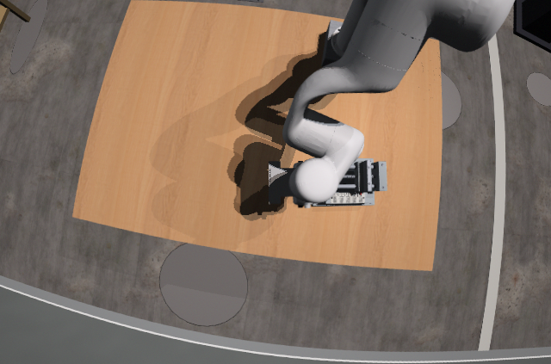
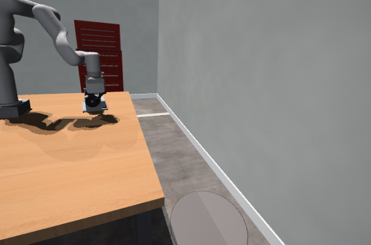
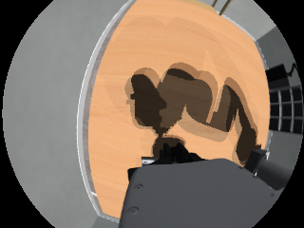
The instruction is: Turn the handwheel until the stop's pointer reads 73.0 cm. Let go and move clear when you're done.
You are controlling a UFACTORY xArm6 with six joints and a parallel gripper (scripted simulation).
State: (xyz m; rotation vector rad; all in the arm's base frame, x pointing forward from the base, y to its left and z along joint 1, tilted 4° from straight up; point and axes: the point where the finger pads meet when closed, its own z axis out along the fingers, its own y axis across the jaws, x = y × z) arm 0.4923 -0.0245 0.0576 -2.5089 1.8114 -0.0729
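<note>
The stop is 70 mm behind my hand and 180 mm to the left of it. The rest, counted from my hand: black handwheel (10 mm behind, 20 mm to the left).
</note>
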